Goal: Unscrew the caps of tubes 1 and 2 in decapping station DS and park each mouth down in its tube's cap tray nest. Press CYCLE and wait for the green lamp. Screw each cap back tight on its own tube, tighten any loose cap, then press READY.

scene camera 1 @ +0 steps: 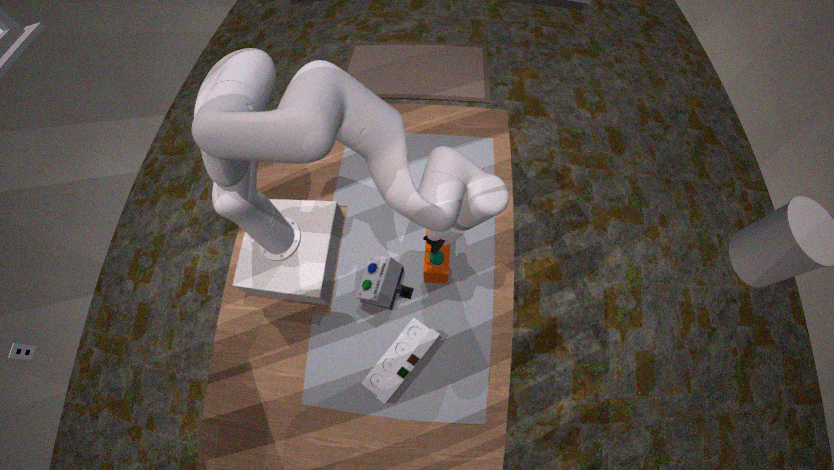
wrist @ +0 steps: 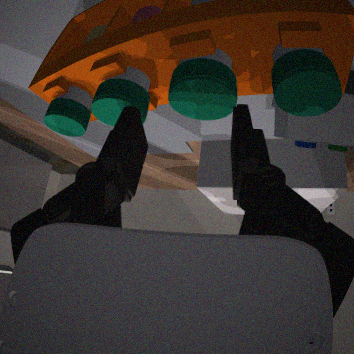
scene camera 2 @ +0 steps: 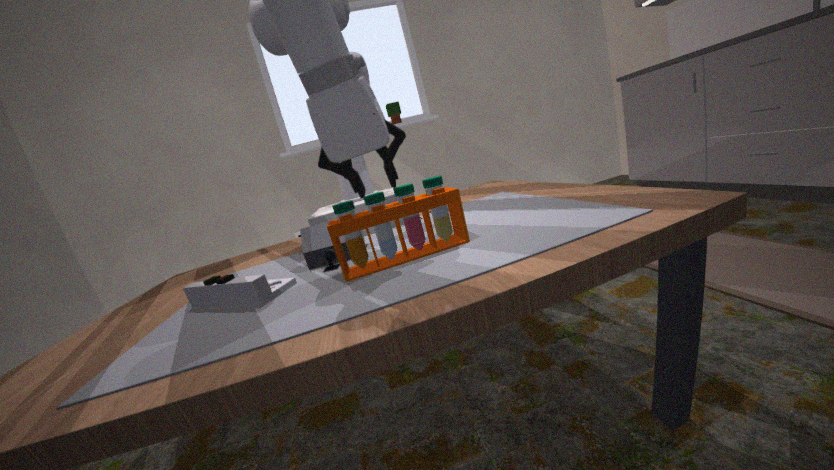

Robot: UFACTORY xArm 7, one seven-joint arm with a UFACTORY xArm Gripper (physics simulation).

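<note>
An orange rack holds several upright tubes with orange, blue, pink and yellow contents. Their green caps are on; tube numbers are not readable. My gripper is partly open and empty, with its fingertips just above and behind the two middle caps in the scene camera 2 view. The white cap tray has empty round nests and two dark lamps, one brown and one green. A grey control box carries a blue button and a green button.
A small black block sits beside the control box. The white robot base stands beyond the box, on the side away from the rack. The rack, box and tray stand on a grey mat on the wooden table.
</note>
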